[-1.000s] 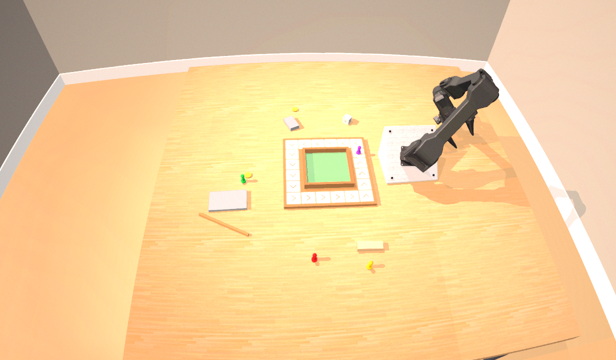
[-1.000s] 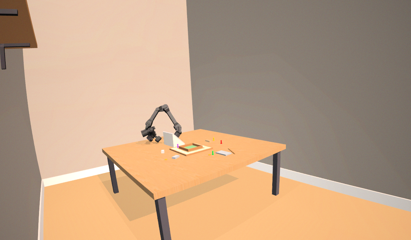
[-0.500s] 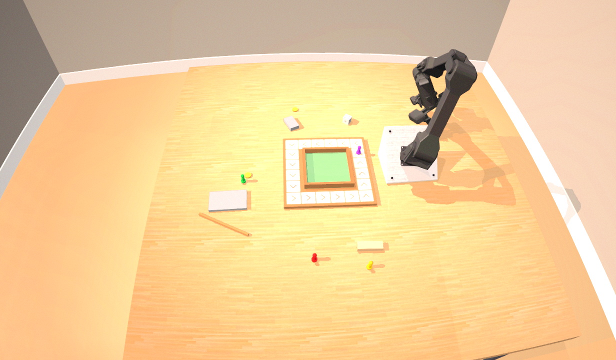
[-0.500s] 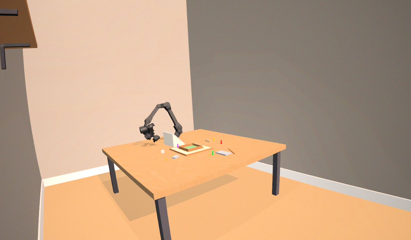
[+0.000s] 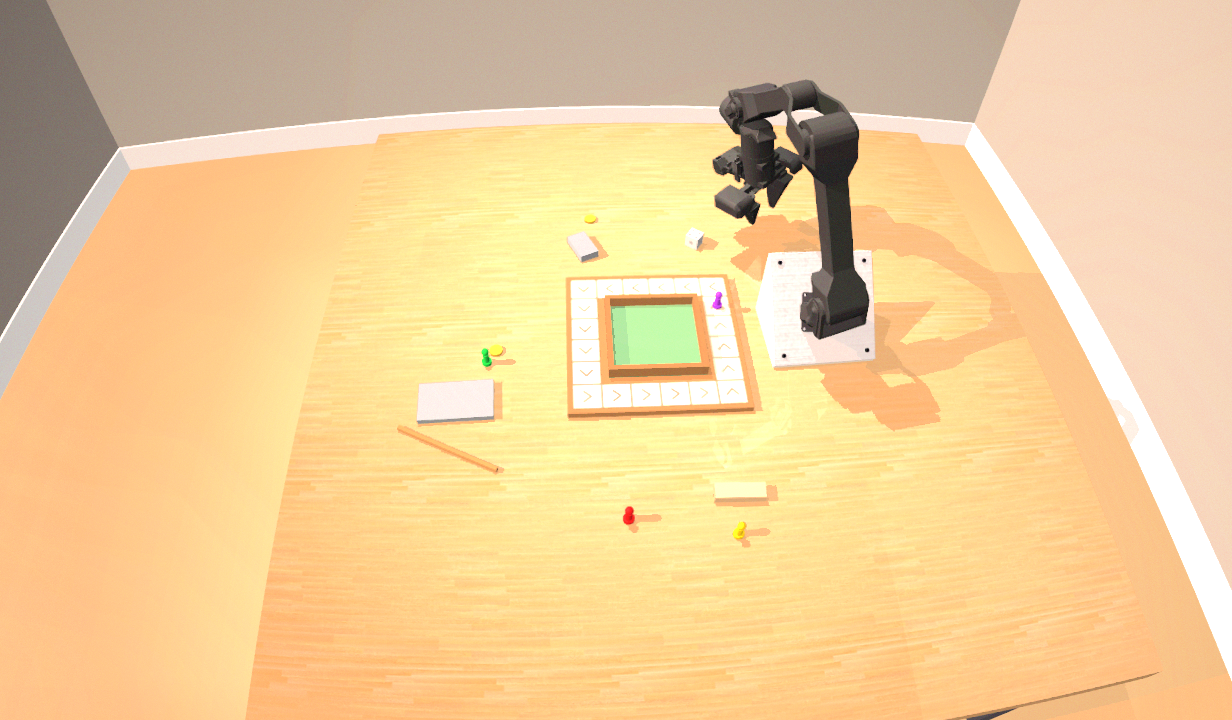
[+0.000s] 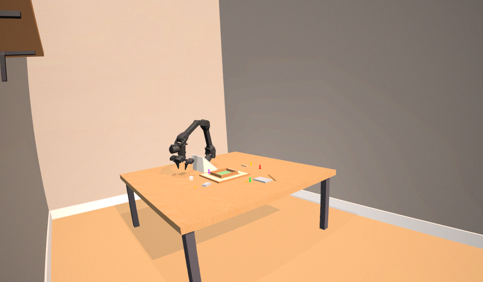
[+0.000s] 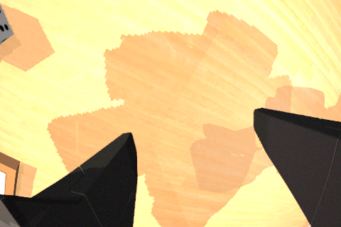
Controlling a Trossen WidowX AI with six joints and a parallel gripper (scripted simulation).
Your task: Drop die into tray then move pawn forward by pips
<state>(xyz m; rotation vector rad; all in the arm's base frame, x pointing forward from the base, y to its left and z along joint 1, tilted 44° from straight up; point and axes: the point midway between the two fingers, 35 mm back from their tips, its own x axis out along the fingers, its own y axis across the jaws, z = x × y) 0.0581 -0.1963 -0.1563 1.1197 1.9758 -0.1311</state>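
The white die lies 13 cm ahead of my gripper tip, 5 cm below it and 1 cm to the left of it. Also, from my gripper tip: purple pawn 18 cm to the left, 11 cm ahead, 3 cm below; then small grey block 33 cm ahead, 5 cm below, 3 cm to the left; then green dice tray 25 cm to the left, 22 cm ahead, 5 cm below.
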